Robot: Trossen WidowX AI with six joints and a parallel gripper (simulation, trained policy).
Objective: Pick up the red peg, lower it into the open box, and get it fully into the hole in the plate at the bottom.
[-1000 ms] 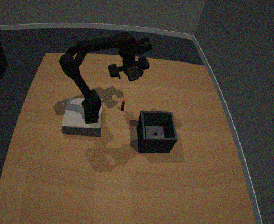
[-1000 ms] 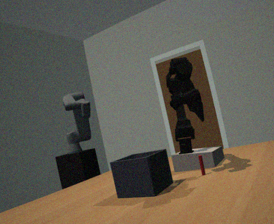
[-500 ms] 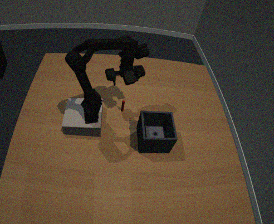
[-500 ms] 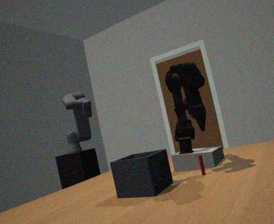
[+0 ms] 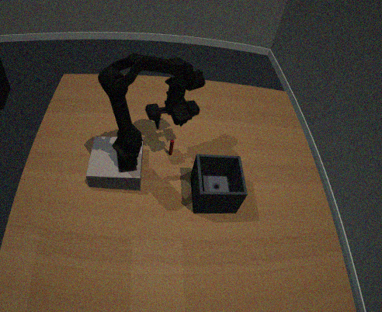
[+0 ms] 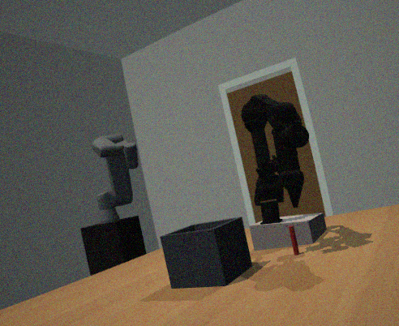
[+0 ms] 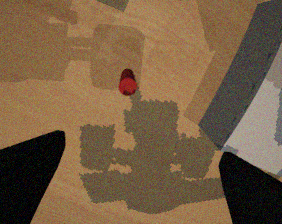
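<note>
My gripper tip is now 10 cm above the red peg, 2 cm to the left of it and 1 cm short of it. Also, from my gripper tip: light grey plate 23 cm to the right, 13 cm ahead, 9 cm below.
</note>
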